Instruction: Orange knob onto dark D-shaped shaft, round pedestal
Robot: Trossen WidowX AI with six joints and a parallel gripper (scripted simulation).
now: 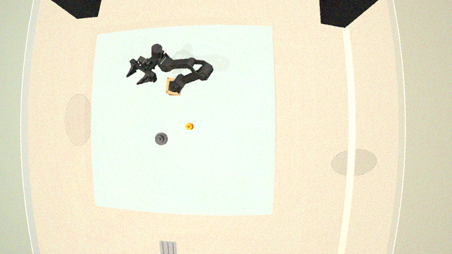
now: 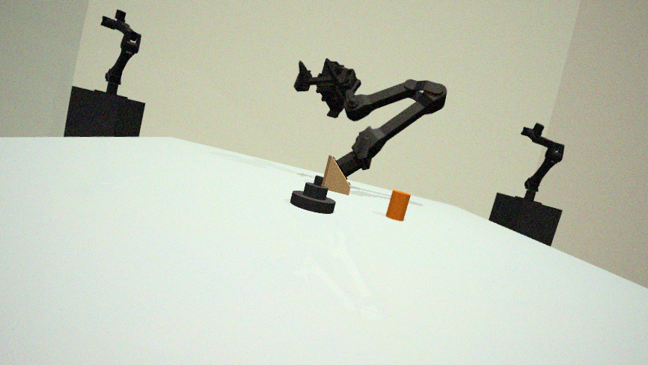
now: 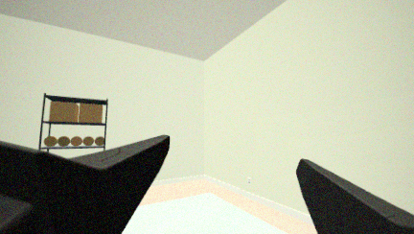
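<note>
Right now the orange knob is 31 cm below my gripper tip, 27 cm to the left of it and 22 cm ahead of it. Round my gripper tip: dark round pedestal 31 cm below, 31 cm ahead, 8 cm to the left.
</note>
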